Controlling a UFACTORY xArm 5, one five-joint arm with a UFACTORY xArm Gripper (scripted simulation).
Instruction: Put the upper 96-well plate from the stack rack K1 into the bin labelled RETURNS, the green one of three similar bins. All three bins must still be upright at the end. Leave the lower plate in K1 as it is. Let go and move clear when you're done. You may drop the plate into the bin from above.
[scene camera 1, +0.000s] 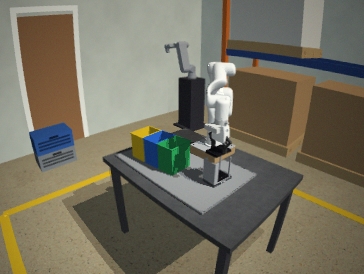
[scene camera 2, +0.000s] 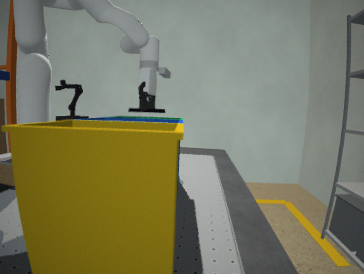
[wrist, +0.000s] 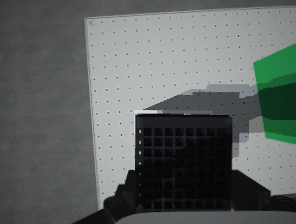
I see my gripper, a yellow bin, a green returns bin and a black 96-well plate.
My gripper also shows in the wrist view.
